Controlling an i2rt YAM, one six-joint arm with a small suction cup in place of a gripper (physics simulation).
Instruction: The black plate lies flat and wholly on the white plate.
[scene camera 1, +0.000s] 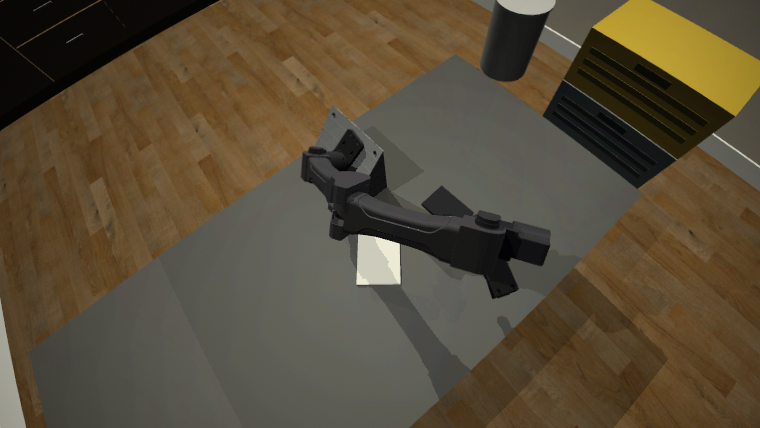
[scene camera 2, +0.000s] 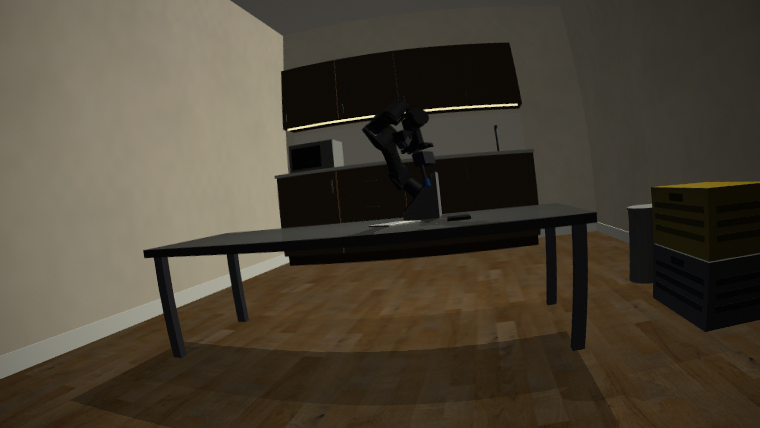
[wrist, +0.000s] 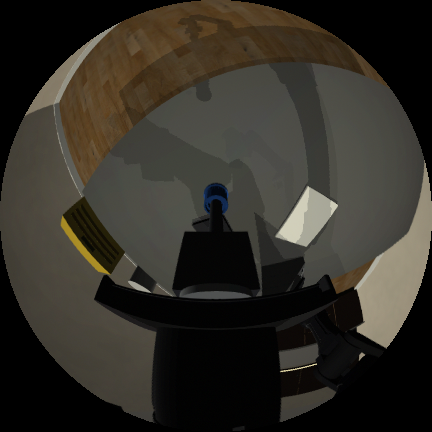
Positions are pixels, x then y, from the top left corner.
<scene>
The suction cup (wrist: 213, 189) holds nothing. The cup is 24 cm from the middle of a black plate (scene camera 1: 441, 202). A white plate (scene camera 1: 378, 262) rests on the table.
</scene>
